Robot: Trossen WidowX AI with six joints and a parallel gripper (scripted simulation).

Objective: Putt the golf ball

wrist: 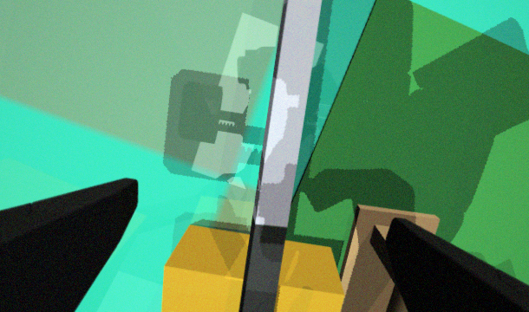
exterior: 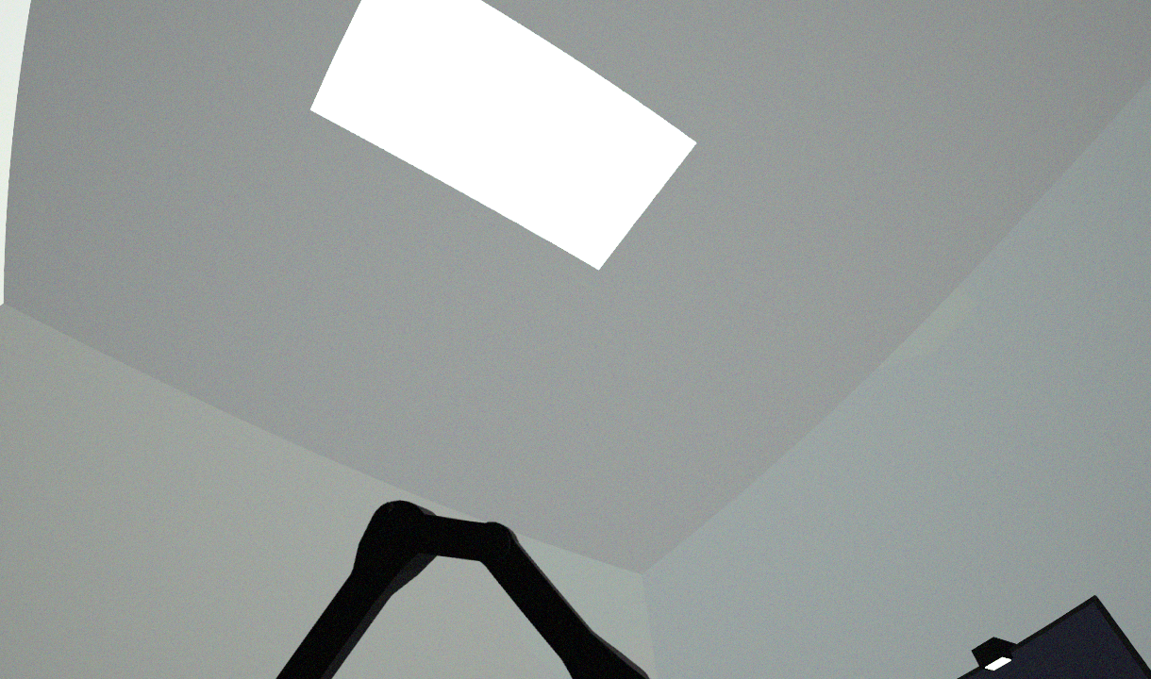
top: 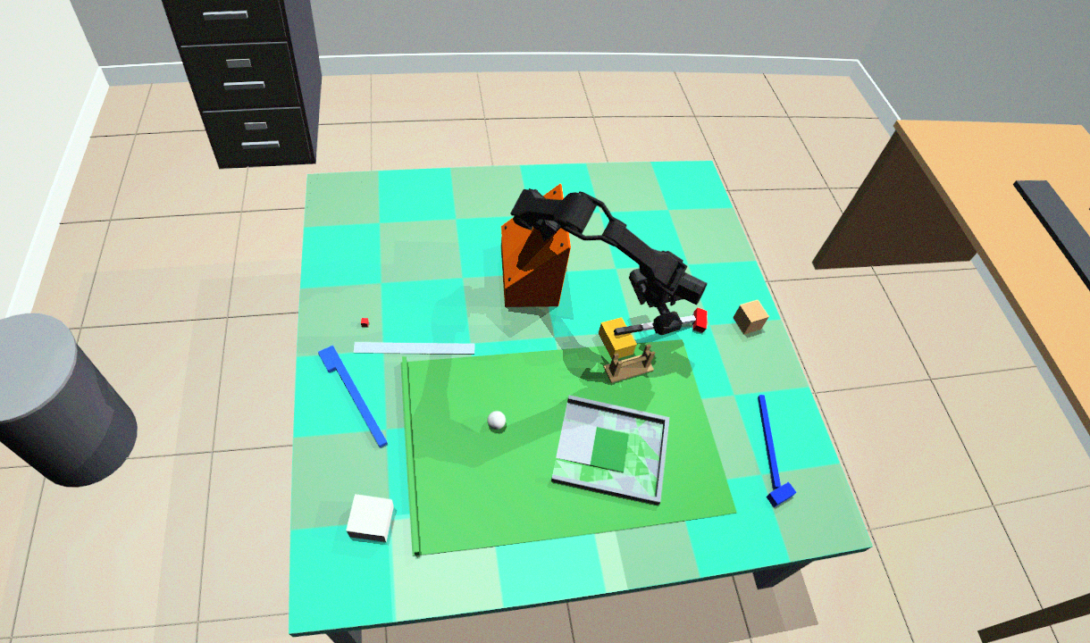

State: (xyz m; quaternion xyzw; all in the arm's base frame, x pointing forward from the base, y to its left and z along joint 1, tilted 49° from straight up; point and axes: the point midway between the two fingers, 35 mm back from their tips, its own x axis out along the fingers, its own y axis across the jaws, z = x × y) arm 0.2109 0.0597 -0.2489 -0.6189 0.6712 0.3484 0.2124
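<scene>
My gripper tip is 5 cm to the right of the red putter and 5 cm above it. From my gripper tip the other things lie so: yellow block 8 cm to the right, 5 cm below, 2 cm ahead; tan cube 31 cm to the left, 5 cm below; wooden stand 10 cm ahead, 7 cm to the right, 4 cm below.
</scene>
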